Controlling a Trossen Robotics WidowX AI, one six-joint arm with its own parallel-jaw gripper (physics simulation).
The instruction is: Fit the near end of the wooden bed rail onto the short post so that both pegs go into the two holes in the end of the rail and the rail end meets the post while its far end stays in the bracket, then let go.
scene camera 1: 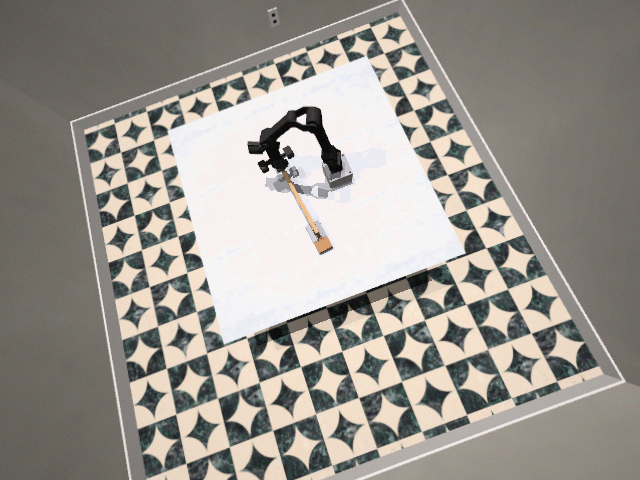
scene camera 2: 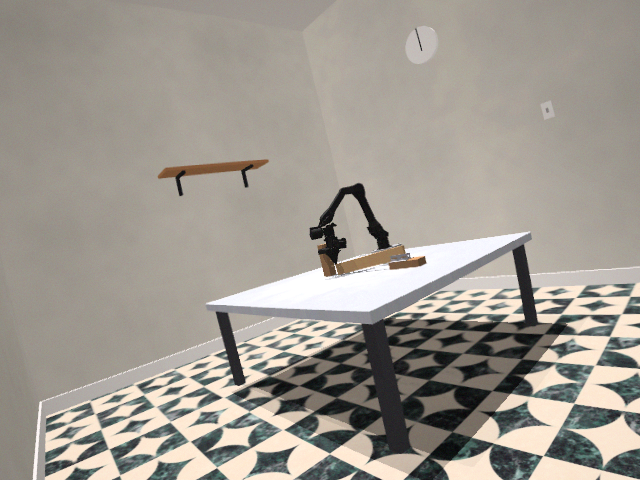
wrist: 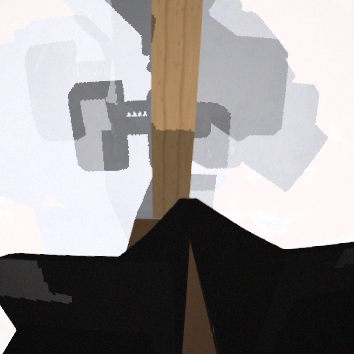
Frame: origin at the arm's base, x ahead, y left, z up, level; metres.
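Where they show: gripper, fingertip midpoint: (scene camera 2: pixel 335 264) (wrist: pixel 187 206); arm's base at its link origin: (scene camera 1: pixel 335 166) (scene camera 2: pixel 384 247).
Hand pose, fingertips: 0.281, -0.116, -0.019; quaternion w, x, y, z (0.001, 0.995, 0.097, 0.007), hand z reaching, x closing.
Observation:
Things, the pixels of their top centre, and the offset from my fingertips, as dx, dy, dz. "spot": a spot on its surface instead. Level surfaces: height alone.
- short brown post at a spot on its surface: (wrist: pixel 141 232) spot: -0.022, -0.049, -0.040
- brown wooden block at its top centre: (scene camera 2: pixel 406 259) (scene camera 1: pixel 318 236) -0.073, +0.428, -0.025
- white table at its surface level: dz -0.061
The wooden rail (scene camera 1: pixel 302 204) (scene camera 2: pixel 372 259) (wrist: pixel 175 75) runs from the short post to the bracket (scene camera 2: pixel 400 256), its far end at the bracket. The short brown post (scene camera 2: pixel 324 266) (wrist: pixel 141 232) stands upright at the rail's near end. A thin pale line shows between them in scene camera 2; in the wrist view they look very close. The pegs and holes are hidden. My gripper (scene camera 1: pixel 281 168) (scene camera 2: pixel 334 261) (wrist: pixel 187 206) is shut and empty, pointing down at the rail's near end beside the post. Whether it touches either one cannot be told.
A brown wooden block (scene camera 1: pixel 323 245) (scene camera 2: pixel 408 263) lies at the bracket end of the rail. The arm's base (scene camera 1: pixel 338 175) stands to one side of the rail on the white table (scene camera 1: pixel 248 268) (scene camera 2: pixel 310 299). Shadows of the arm fall around the near end.

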